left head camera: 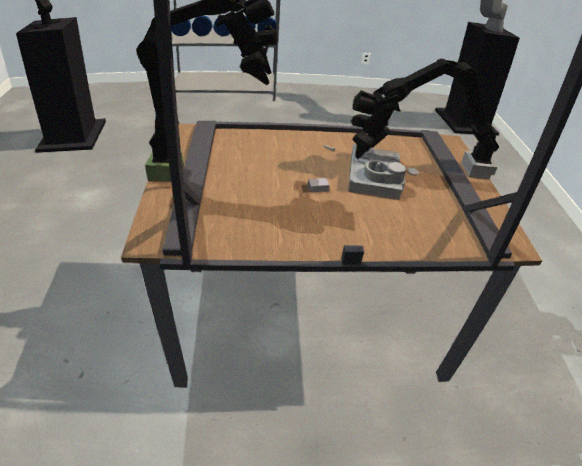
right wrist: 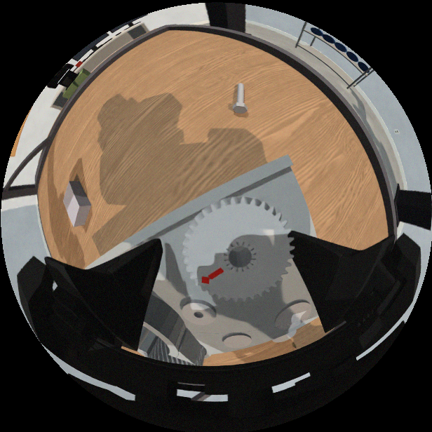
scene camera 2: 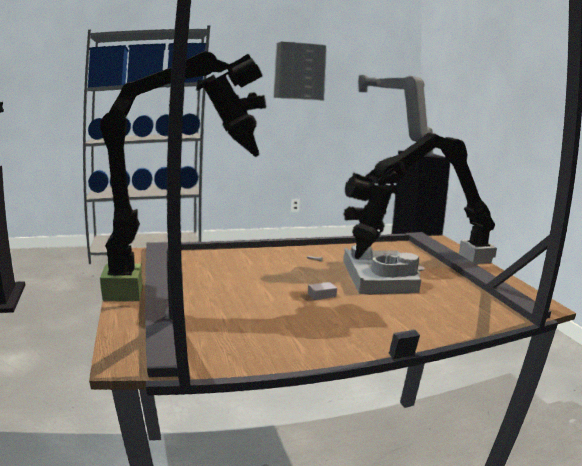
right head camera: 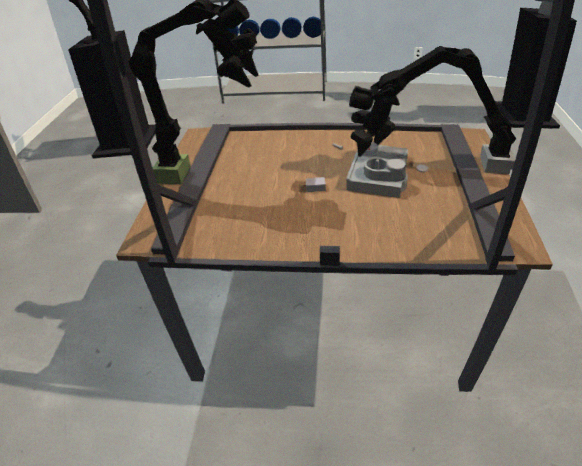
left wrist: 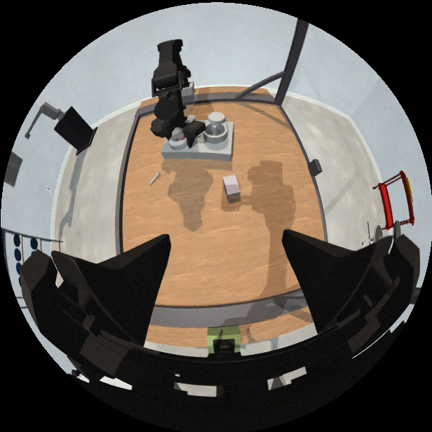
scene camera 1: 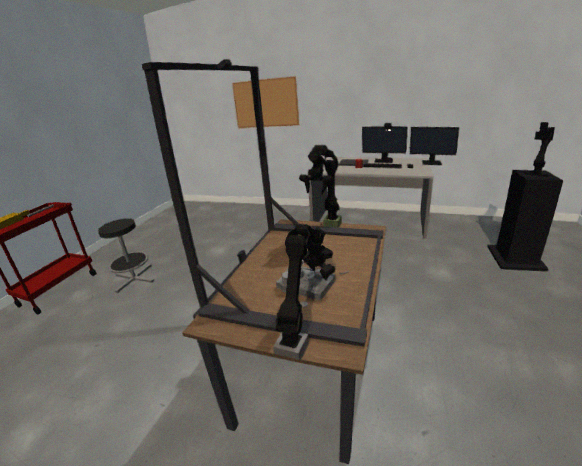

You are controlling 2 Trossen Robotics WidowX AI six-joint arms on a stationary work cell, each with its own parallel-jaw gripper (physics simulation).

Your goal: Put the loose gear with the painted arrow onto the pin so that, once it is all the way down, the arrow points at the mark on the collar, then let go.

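Frame: origin at the left arm's base, x right, y ahead, z up, level; centimetres.
Seen in the pictures: left gripper, fingertip midpoint: (left head camera: 268, 78) (scene camera 2: 254, 153) (right head camera: 253, 81) (scene camera 1: 314, 194); right gripper, fingertip midpoint: (left head camera: 362, 154) (scene camera 2: 360, 255) (right head camera: 366, 151) (scene camera 1: 320, 275); left arm's base, origin of the base link: (left head camera: 163, 157) (scene camera 2: 120, 270) (right head camera: 169, 161) (scene camera 1: 332, 217); right arm's base, origin of the base link: (left head camera: 481, 158) (scene camera 2: 478, 243) (right head camera: 499, 152) (scene camera 1: 290, 340).
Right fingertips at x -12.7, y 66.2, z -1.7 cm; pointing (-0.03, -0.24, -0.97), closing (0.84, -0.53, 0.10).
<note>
Pixels of each thing's top centre, then the offset from my right fingertips to it. "spot": a spot on its surface instead.
- grey base, middle of its top: (scene camera 2: 385, 246) (right head camera: 382, 150) (left head camera: 381, 153) (scene camera 1: 304, 270) dy +5.0, dx +6.2, dz +4.6 cm
- round ring-shaped housing, surface spot: (scene camera 2: 384, 266) (right head camera: 369, 171) spot: dy +1.1, dx +15.5, dz +2.4 cm
- small grey block, middle of its top: (scene camera 2: 322, 286) (right head camera: 315, 181) (left head camera: 318, 182) dy -15.6, dx +16.5, dz -1.8 cm
- bolt, middle of its top: (scene camera 2: 314, 255) dy -10.8, dx -9.5, dz -3.0 cm
- flat disc, middle of its top: (right head camera: 422, 167) dy +19.2, dx +1.9, dz -3.9 cm
The grey toothed gear (right wrist: 215, 237) (left wrist: 177, 143) lies flat over one end of the grey base (right wrist: 296, 200) (left head camera: 375, 190) (right head camera: 375, 187) (scene camera 2: 390, 286) (left wrist: 197, 154). Its red painted arrow (right wrist: 215, 274) points to the lower left in the right wrist view. A dark round centre shows in its hub; I cannot tell how far down the gear sits, nor make out the collar's mark. My right gripper (right wrist: 225, 242) (right head camera: 369, 148) is open above the gear, its fingers on either side in its wrist view, holding nothing. My left gripper (left wrist: 227, 238) (right head camera: 253, 80) (scene camera 2: 257, 154) is open and empty, high above the table's left part.
A round ring-shaped housing (scene camera 2: 384, 266) (right head camera: 376, 175) stands on the base beside the gear. A small grey block (left head camera: 318, 185) (scene camera 2: 322, 290) (right wrist: 77, 204), a bolt (right wrist: 240, 99) (scene camera 2: 314, 258) and a flat disc (right head camera: 422, 168) lie on the table. Dark frame posts rise at the near corners.
</note>
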